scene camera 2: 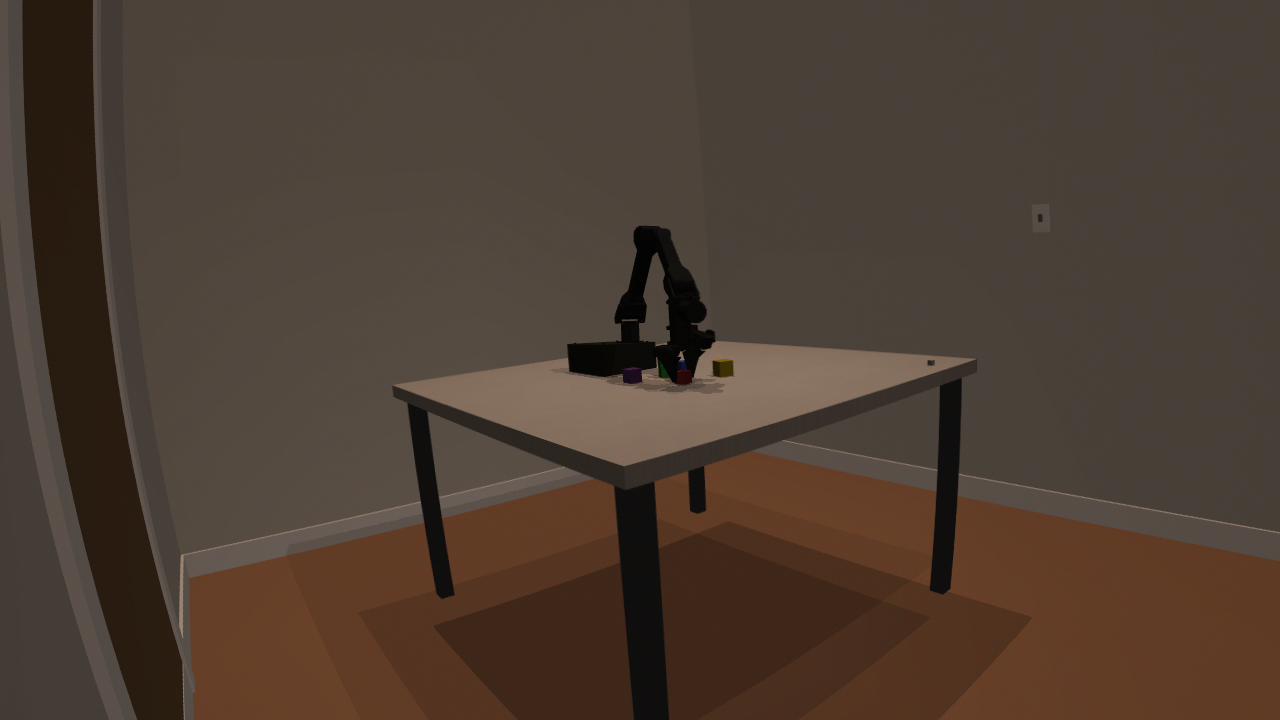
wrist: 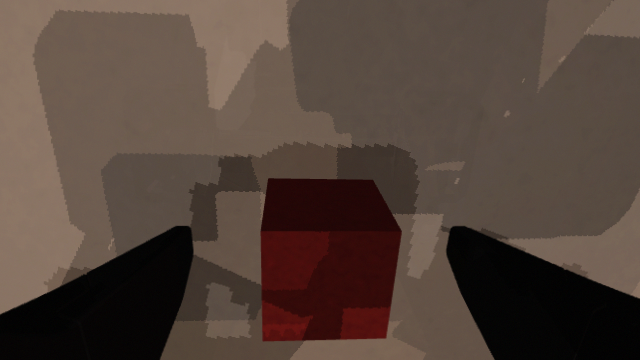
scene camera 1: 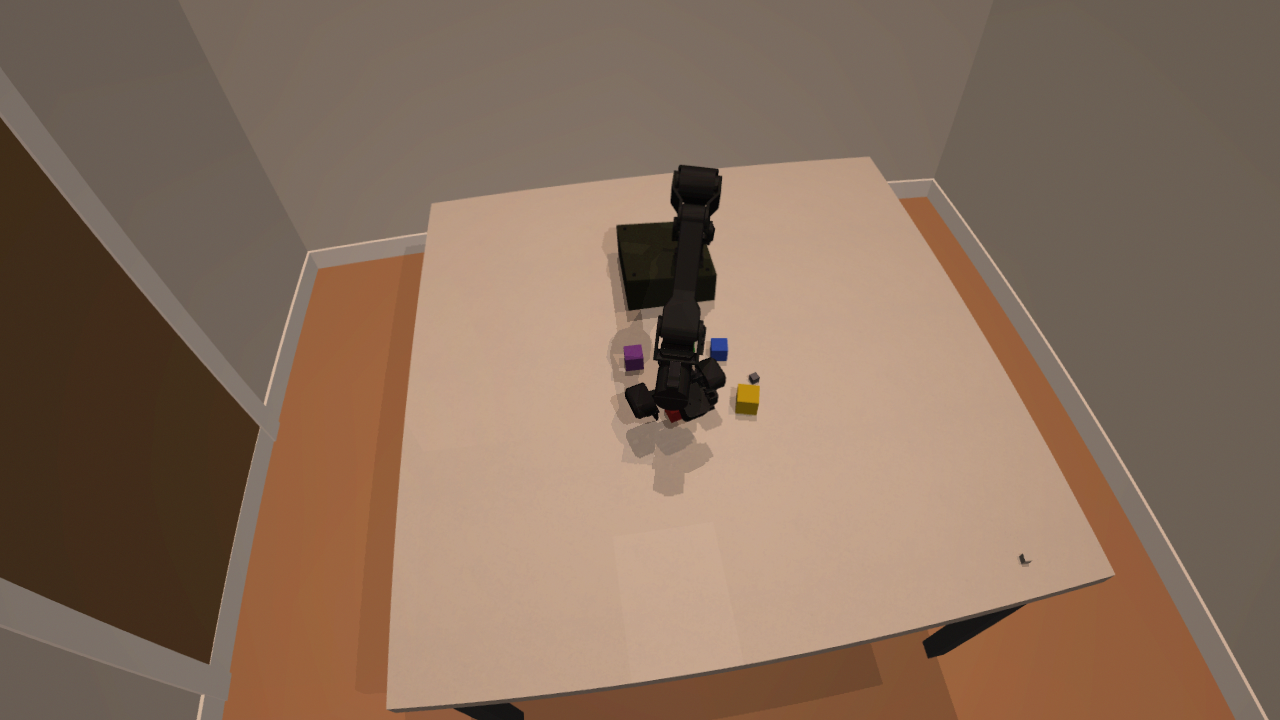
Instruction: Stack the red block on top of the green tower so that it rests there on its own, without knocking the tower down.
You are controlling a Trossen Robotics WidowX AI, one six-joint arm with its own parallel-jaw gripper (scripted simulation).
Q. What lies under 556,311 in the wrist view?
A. The gripper.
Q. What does the gripper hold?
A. Nothing.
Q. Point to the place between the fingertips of the gripper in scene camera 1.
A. At 675,411
